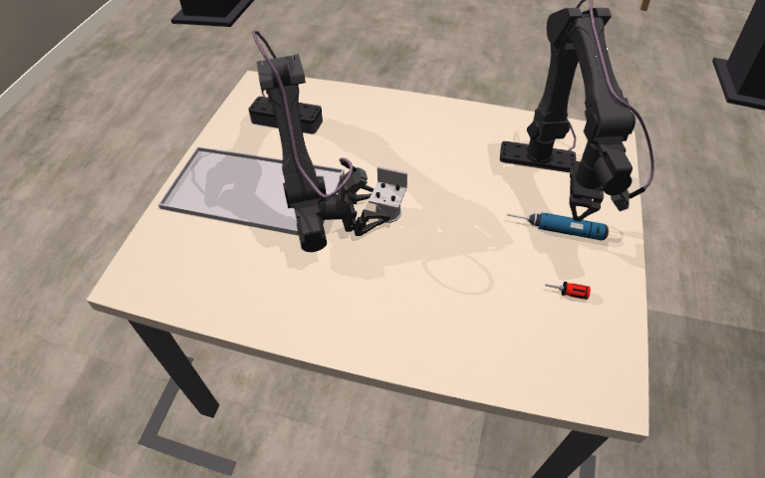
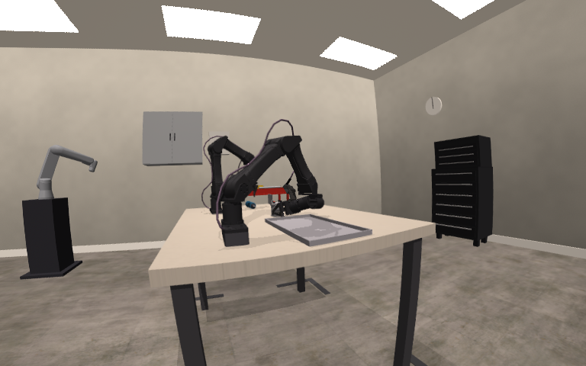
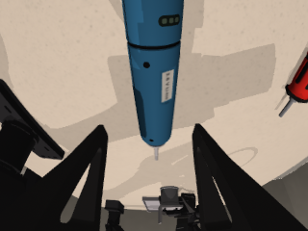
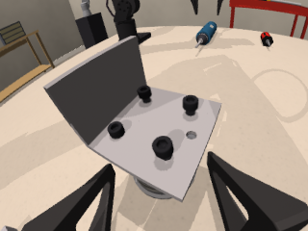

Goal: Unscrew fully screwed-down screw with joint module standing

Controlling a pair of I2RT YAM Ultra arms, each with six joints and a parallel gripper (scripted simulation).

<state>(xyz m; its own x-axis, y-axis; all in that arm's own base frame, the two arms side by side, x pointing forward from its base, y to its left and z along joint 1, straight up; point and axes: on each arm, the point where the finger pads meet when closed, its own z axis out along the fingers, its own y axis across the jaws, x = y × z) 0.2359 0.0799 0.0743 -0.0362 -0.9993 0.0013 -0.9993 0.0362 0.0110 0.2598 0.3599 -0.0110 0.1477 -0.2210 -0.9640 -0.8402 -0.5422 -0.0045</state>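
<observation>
Right now my right hand is 50 mm below the grey L-shaped bracket, 20 mm to the right of it and 10 mm past it. The rest, counted from my right hand: shallow grey tray (330 mm to the right, 20 mm below); then small red-handled screwdriver (440 mm to the left, 130 mm ahead, 10 mm below).
</observation>
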